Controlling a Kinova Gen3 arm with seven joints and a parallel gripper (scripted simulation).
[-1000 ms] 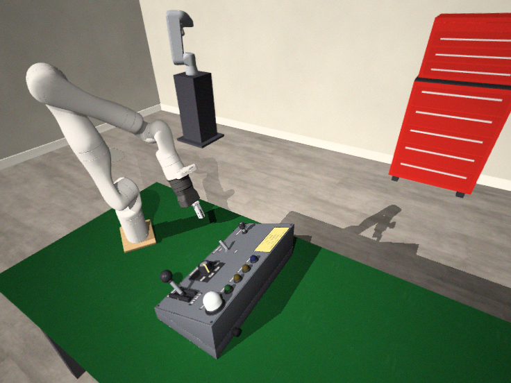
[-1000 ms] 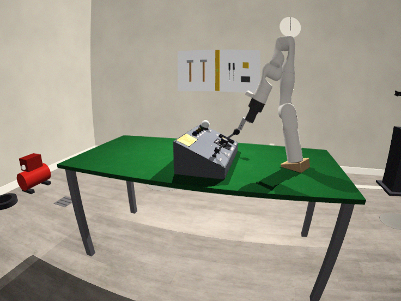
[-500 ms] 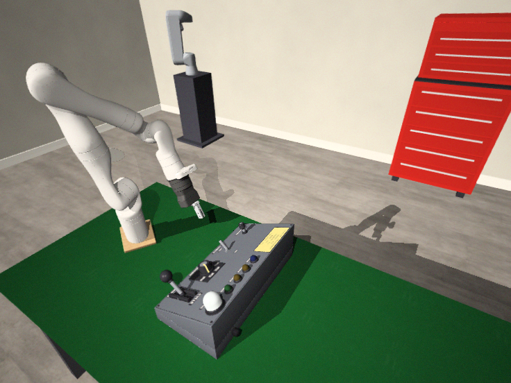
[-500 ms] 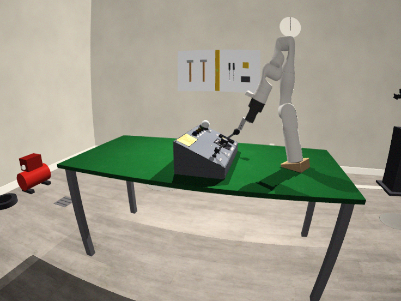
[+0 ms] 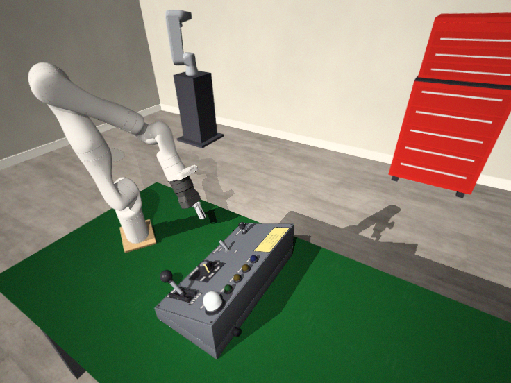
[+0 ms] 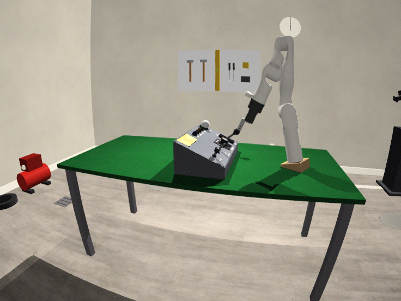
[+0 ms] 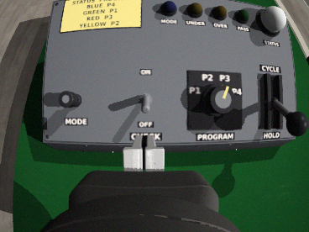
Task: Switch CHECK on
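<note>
My hand is 100 mm short of the check toggle and 120 mm above it. Also, from my hand: mode knob: 100 mm ahead, 120 mm to the left, 110 mm below; then grey console: 140 mm ahead, 60 mm to the right, 130 mm below; then program dial: 120 mm ahead, 120 mm to the right, 110 mm below.
</note>
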